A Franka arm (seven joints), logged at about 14 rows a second.
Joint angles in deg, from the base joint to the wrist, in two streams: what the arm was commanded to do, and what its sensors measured. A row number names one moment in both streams.
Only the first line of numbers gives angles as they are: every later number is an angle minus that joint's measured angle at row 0.
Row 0, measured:
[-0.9 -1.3 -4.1 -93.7 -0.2 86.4 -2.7]
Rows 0 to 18, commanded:
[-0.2 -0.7 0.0 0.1 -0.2 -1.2 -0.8]
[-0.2 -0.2 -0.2 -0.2 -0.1 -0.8 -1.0]
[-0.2 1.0 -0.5 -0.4 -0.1 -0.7 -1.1]
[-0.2 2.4 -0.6 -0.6 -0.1 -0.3 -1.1]
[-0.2 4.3 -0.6 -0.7 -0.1 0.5 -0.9]
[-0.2 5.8 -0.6 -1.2 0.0 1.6 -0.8]
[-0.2 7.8 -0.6 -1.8 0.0 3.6 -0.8]
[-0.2 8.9 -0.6 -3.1 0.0 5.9 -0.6]
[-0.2 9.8 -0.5 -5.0 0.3 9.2 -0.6]
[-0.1 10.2 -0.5 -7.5 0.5 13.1 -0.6]
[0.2 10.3 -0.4 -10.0 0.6 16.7 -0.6]
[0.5 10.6 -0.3 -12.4 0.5 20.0 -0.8]
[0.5 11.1 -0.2 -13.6 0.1 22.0 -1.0]
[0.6 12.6 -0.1 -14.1 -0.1 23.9 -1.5]
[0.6 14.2 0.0 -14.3 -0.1 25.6 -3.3]
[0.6 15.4 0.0 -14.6 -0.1 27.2 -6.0]
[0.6 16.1 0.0 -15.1 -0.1 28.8 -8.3]
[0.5 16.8 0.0 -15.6 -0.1 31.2 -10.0]
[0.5 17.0 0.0 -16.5 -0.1 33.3 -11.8]
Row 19, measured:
[0.4 16.5 0.2 -15.3 0.0 29.9 -8.0]
